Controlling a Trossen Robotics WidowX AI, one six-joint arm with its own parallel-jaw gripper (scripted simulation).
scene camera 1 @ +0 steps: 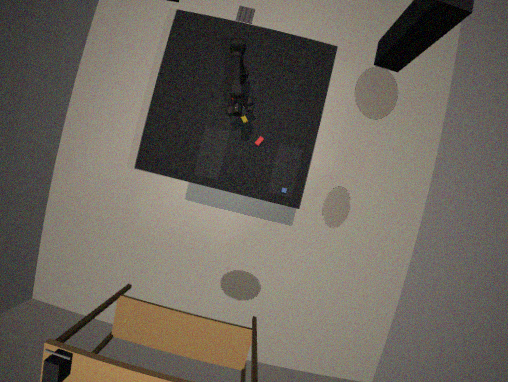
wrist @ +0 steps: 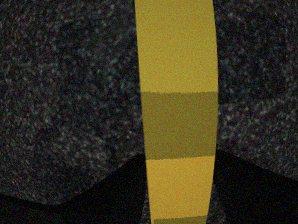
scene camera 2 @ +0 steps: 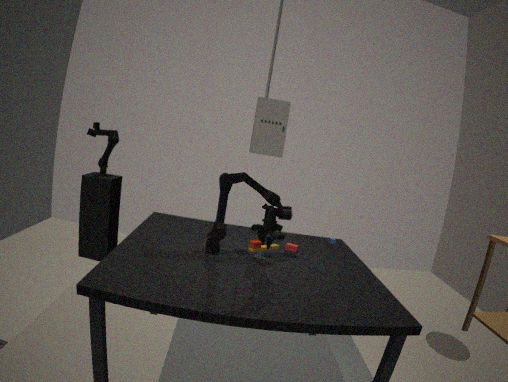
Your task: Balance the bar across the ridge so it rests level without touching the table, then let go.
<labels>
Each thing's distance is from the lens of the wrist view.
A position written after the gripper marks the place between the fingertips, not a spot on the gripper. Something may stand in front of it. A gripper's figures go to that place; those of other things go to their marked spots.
gripper (wrist: 179, 160): 0.10 m
yellow bar (wrist: 177, 54): 0.08 m
</labels>
